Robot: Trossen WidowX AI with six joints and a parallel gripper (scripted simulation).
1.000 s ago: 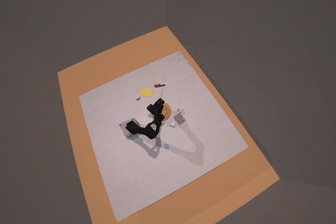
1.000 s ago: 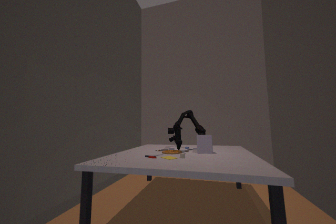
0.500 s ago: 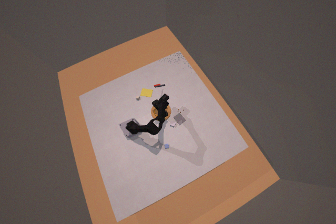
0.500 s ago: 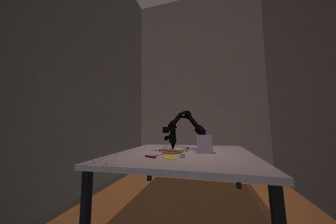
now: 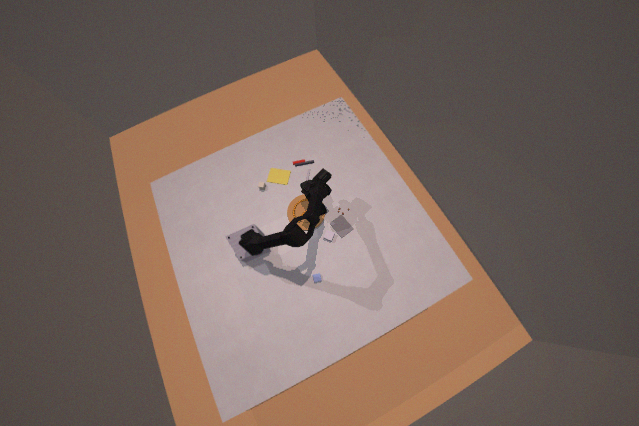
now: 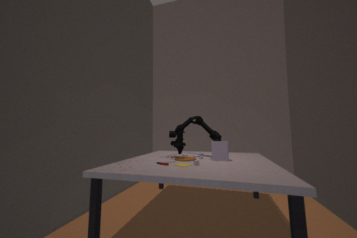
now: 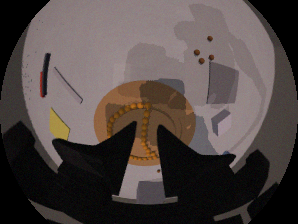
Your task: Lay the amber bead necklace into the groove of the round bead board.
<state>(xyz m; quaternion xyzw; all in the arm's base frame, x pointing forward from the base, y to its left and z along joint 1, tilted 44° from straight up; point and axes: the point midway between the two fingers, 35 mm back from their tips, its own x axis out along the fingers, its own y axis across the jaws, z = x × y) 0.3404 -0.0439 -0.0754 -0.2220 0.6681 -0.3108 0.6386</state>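
Right now my gripper tip is 5 cm past the round bead board and 4 cm above it. From my gripper tip the other things lie so: thin grey bar: 5 cm ahead, 17 cm to the left, 5 cm below; then yellow pad: 8 cm behind, 27 cm to the left, 5 cm below; then grey square plate: 7 cm ahead, 16 cm to the right, 5 cm below.
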